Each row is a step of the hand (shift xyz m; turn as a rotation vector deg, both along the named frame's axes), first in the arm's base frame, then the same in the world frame.
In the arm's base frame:
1: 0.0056 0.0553 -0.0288 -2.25 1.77 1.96
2: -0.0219 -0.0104 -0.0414 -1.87 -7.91 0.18
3: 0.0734 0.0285 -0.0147 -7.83 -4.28 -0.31
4: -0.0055 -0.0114 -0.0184 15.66 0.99 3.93
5: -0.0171 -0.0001 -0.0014 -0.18 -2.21 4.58
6: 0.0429 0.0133 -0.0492 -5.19 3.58 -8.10
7: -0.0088 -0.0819 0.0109 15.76 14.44 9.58
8: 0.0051 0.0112 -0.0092 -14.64 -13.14 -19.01
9: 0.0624 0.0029 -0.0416 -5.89 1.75 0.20
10: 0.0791 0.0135 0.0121 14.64 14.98 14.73
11: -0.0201 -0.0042 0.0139 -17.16 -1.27 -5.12
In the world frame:
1: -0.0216 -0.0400 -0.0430 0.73 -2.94 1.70
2: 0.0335 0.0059 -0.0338 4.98 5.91 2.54
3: -0.0726 0.0128 -0.0314 8.73 0.04 1.89
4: 0.0141 0.0105 -0.0138 -15.01 5.88 1.40
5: 0.0153 -0.0078 0.0010 0.00 1.02 4.99
6: -0.0312 0.0175 -0.0562 4.94 -4.12 -8.00
7: 0.0402 0.0646 0.0335 -22.23 -6.67 3.18
8: -0.0070 -0.0056 -0.0125 22.97 7.74 -12.68
9: -0.0455 0.0344 -0.0488 4.33 -4.34 0.51
10: -0.0776 0.0237 -0.0026 -22.73 -8.58 8.10
11: 0.0159 -0.0083 0.0171 16.72 -6.14 -2.26

